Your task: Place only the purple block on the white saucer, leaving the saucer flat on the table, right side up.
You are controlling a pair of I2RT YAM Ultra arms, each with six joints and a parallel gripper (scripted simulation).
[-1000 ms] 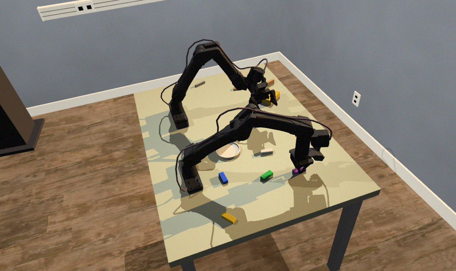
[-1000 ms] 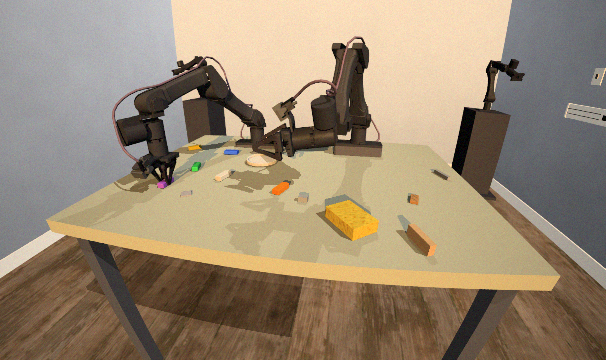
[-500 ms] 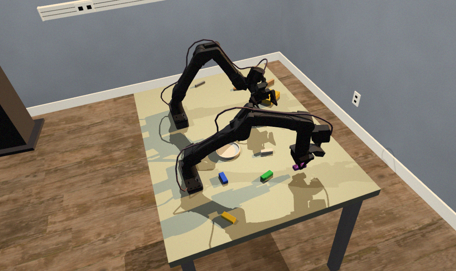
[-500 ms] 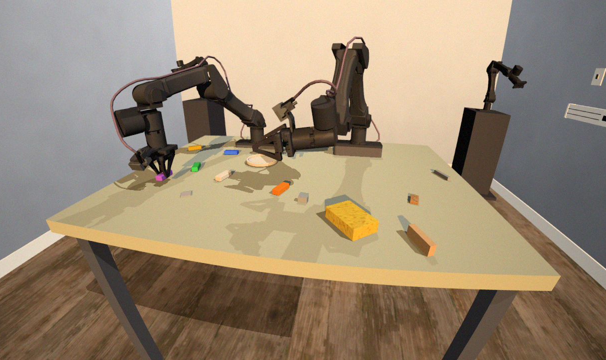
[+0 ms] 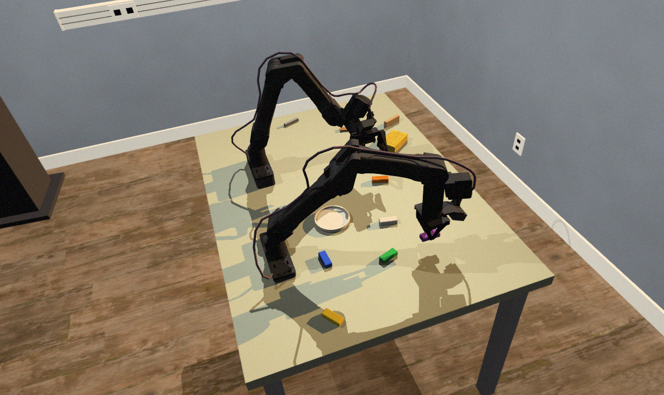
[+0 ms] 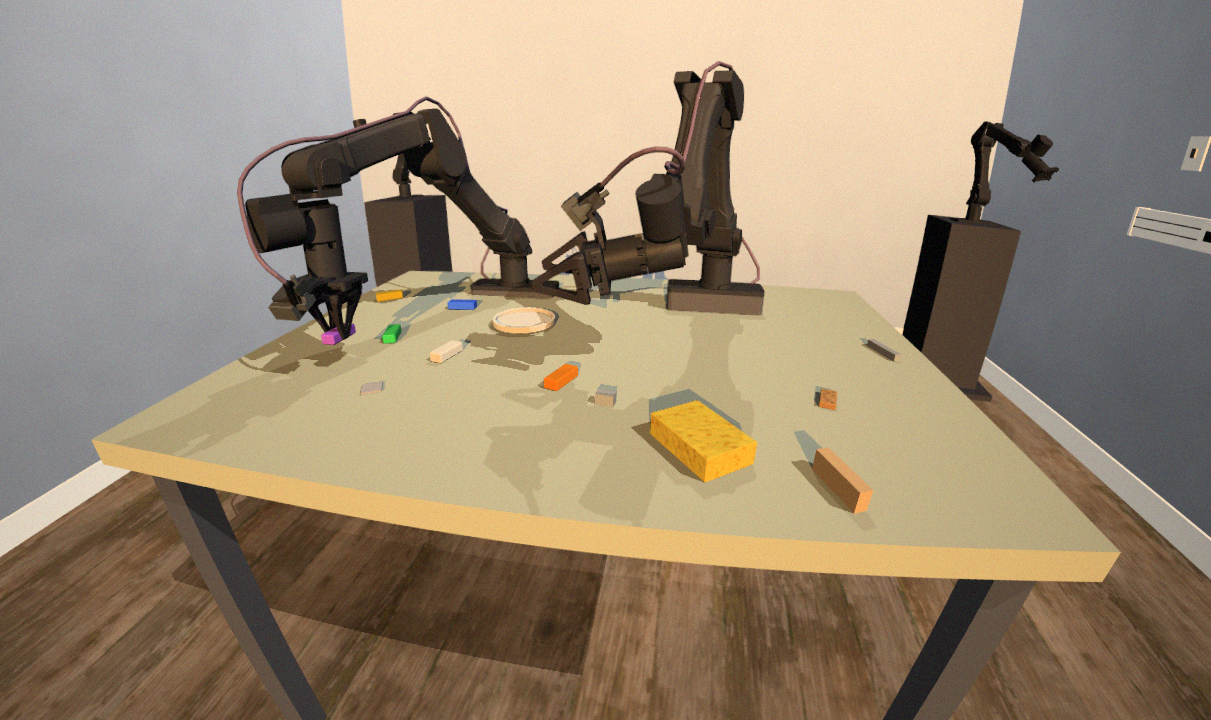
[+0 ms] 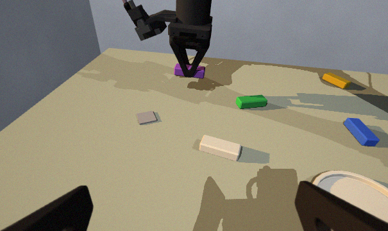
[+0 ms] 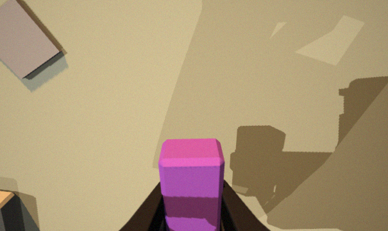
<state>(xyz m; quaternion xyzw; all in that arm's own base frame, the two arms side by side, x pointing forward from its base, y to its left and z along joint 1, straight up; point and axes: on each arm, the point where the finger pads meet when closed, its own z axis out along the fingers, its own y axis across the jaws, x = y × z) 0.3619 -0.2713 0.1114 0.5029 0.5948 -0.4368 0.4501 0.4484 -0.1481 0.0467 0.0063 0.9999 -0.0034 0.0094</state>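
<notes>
Now: right hand 26 cm past the white saucer, 21 cm to the right of it and 5 cm above it. Round my right hand: grey tile (5 cm ahead, 10 cm to the left, 6 cm below); then green block (13 cm behind, 5 cm below); then purple block (right at my right hand).
</notes>
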